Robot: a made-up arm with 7 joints. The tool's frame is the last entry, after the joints.
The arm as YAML. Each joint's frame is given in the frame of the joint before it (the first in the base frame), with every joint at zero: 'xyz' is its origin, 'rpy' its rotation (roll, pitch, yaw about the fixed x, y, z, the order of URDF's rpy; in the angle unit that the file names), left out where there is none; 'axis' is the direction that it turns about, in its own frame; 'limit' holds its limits. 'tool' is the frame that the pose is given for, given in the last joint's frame.
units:
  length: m
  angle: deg
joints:
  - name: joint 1
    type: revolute
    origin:
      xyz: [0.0, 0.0, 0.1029]
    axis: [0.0, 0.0, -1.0]
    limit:
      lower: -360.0
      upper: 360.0
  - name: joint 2
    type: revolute
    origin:
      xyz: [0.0, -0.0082, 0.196]
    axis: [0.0, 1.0, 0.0]
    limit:
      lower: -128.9
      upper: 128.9
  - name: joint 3
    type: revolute
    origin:
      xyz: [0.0, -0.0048, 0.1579]
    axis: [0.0, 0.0, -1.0]
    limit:
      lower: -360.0
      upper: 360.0
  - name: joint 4
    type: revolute
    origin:
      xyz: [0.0, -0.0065, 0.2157]
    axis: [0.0, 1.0, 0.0]
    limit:
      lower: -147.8
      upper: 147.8
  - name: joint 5
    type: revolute
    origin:
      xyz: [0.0, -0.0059, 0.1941]
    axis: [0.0, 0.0, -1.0]
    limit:
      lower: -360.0
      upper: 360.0
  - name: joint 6
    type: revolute
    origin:
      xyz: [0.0, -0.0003, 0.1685]
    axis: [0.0, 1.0, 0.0]
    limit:
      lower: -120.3
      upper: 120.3
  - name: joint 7
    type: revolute
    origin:
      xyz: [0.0, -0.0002, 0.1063]
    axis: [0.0, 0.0, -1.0]
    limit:
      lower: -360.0
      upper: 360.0
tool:
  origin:
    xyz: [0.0, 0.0, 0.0]
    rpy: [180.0, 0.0, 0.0]
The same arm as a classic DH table. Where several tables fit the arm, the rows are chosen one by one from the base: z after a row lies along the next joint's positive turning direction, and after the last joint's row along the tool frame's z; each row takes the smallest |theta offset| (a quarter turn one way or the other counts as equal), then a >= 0, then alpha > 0; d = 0 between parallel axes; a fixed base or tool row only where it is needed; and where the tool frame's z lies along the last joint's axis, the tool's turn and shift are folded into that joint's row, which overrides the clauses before.
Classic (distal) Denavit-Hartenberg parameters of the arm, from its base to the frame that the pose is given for. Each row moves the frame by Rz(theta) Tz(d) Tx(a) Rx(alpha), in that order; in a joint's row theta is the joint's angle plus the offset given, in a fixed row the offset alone. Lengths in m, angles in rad.
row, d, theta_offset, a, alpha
base (fixed), 0.0000, 0.0000, 0.0000, 3.1416
joint 1, -0.2989, 0.0000, 0.0000, 1.5708
joint 2, -0.0130, 0.0000, 0.0000, -1.5708
joint 3, -0.3736, 0.0000, 0.0000, 1.5708
joint 4, -0.0124, 0.0000, 0.0000, -1.5708
joint 5, -0.3626, 0.0000, 0.0000, 1.5708
joint 6, -0.0005, 0.0000, 0.0000, -1.5708
joint 7, -0.1063, 0.0000, 0.0000, 0.0000
Joint limits (rad, base to tool): -6.2832..6.2832 -2.2497..2.2497 -6.2832..6.2832 -2.5796..2.5796 -6.2832..6.2832 -2.0996..2.0996 -6.2832..6.2832

